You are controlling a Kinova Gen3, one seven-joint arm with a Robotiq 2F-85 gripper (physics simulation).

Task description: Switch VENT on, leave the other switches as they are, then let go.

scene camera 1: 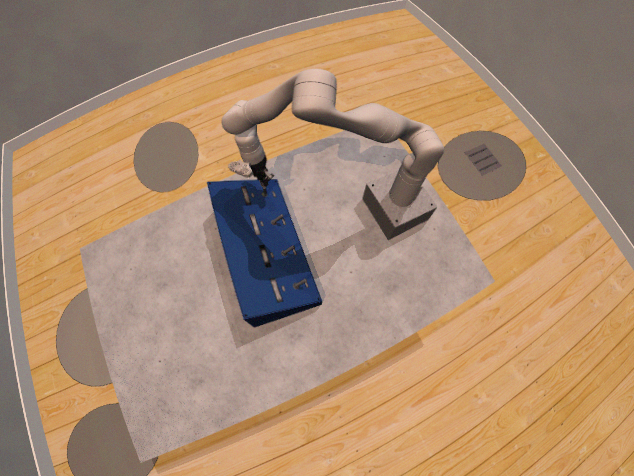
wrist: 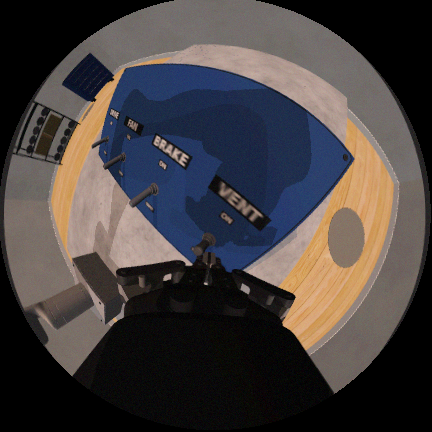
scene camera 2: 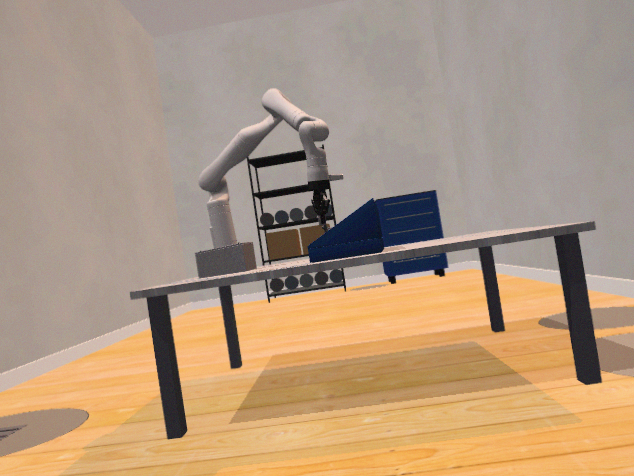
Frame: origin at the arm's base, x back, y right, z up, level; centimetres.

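Seen in the pictures: gripper, fingertip midpoint: point(scene camera 1: 265, 185) point(wrist: 207, 258) point(scene camera 2: 322, 225); arm's base at its link origin: point(scene camera 1: 401, 195) point(wrist: 85, 293) point(scene camera 2: 226, 246).
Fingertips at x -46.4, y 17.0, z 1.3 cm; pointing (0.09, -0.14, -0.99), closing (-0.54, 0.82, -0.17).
Observation:
Offsets run from my fingertips to a thing's top centre. "*": to the spot under its first point. Level surfaces: height alone.
A blue sloped panel point(scene camera 1: 256, 299) point(scene camera 2: 353, 233) point(wrist: 225, 77) carries several lever switches. The VENT label @(dy -2.0, dx -7.5, dz +0.6 cm) point(wrist: 240, 202) is at the panel's end by the gripper, with an ON mark @(* dy -1.9, dx -5.2, dz -1.0 cm) point(wrist: 226, 217) below it. The VENT lever @(dy -1.6, dx -0.6, dz +1.7 cm) point(wrist: 203, 244) looks short in the wrist view, pointing partly toward the camera; its exact position is hard to tell. My gripper point(scene camera 1: 265, 190) point(scene camera 2: 324, 226) point(wrist: 207, 258) is shut and empty, its fingertips close against the lever's lower side; contact cannot be made out. The BRAKE lever @(dy -13.5, dx +1.4, dz +0.5 cm) point(scene camera 1: 278, 220) point(wrist: 144, 195) and FAN lever @(dy -25.5, dx +2.1, dz +0.5 cm) point(scene camera 1: 289, 251) point(wrist: 115, 161) slant away from their ON marks.
The DRIVE lever @(dy -37.5, dx +2.7, dz +0.5 cm) point(scene camera 1: 301, 283) point(wrist: 100, 142) is at the panel's far end. The panel stands on a grey table @(dz -13.1 cm) point(scene camera 1: 179, 384) point(scene camera 2: 460, 243). The arm's base block point(scene camera 1: 399, 215) point(scene camera 2: 225, 261) is beside it. A blue cabinet point(scene camera 2: 409, 217) and a shelf rack stand beyond the table.

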